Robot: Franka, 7 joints.
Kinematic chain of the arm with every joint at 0, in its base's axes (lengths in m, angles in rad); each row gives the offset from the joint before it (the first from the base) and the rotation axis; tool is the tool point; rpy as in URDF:
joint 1: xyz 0 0 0.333 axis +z
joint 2: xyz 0 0 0 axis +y
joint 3: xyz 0 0 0.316 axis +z
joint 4: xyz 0.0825 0 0 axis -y
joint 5: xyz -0.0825 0 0.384 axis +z
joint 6: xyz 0 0 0 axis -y
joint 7: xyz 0.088 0 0 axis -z
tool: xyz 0 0 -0.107 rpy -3.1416 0 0
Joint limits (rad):
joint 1: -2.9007..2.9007
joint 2: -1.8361..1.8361
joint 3: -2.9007..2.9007
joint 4: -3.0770..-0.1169
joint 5: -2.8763..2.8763
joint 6: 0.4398..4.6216
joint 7: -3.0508..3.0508
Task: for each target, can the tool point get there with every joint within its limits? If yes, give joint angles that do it. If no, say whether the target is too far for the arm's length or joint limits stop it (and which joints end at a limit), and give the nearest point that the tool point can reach.
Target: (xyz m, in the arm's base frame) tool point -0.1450 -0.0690 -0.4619
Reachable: no: joint limits stop it (at a limit: joint 2) | nearest point -0.1644 -0.0782 -0.3510 | short by 0.113 m
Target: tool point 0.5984 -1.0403 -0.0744
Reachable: no: too far | nearest point 0.4051 -0.7042 0.0572 | short by 0.409 m
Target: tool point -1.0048 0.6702 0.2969
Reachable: no: too far | nearest point -0.7134 0.4758 0.3074 | short by 0.350 m
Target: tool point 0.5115 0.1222 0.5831
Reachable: yes | joints 0.9628 -0.1632 -0.4918 -2.0156 -1.5278 1.5751 -2.3285
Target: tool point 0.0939 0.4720 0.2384
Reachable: yes | joints -0.7270 -0.7754 1.8545 -2.4431 -0.9968 3.8386 1.9062
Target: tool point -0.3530 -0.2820 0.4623
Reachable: yes | joints 2.3679 -1.5181 1.2594 -2.5105 2.4109 2.3265 -1.2603
